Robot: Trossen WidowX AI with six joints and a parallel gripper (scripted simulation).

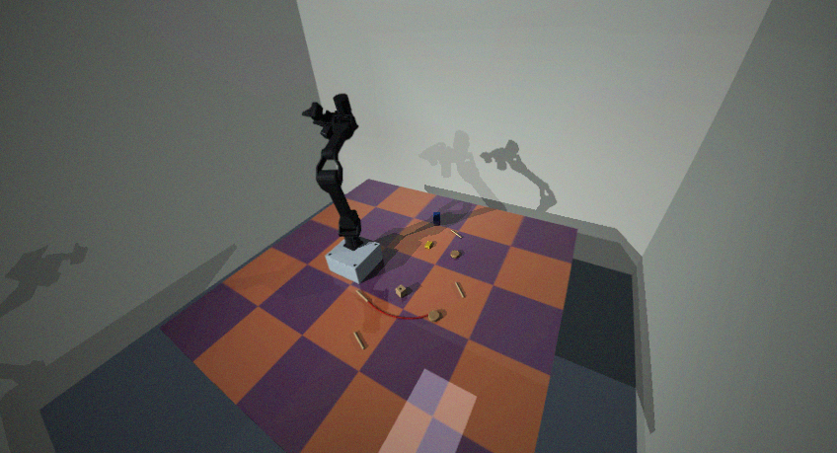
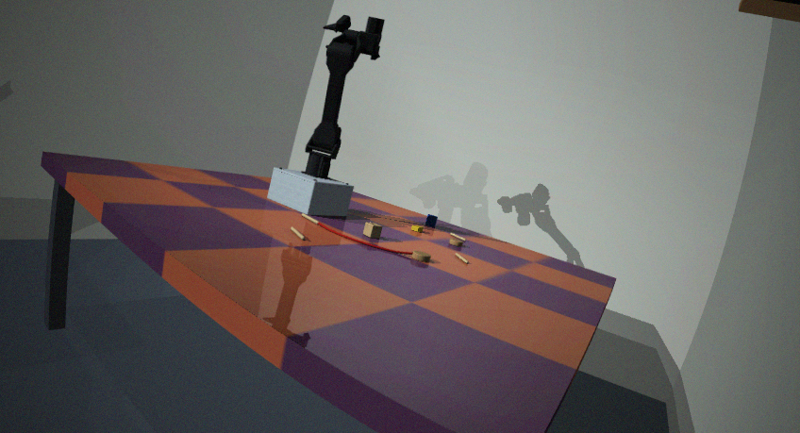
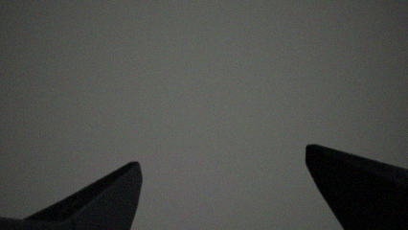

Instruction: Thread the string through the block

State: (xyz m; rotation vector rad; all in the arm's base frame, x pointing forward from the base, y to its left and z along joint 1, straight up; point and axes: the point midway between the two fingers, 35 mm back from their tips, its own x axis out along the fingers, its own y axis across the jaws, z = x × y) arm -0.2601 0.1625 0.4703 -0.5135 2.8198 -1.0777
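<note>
The wooden block is 580 mm ahead of my gripper tip, 550 mm below it and 200 mm to the right of it. From my gripper tip the other things lie so: yellow piece 560 mm below, 530 mm ahead, 90 mm to the left; then thin wooden stick 560 mm below, 470 mm ahead, 300 mm to the right; then blue cube 550 mm below, 450 mm ahead, 290 mm to the left.
</note>
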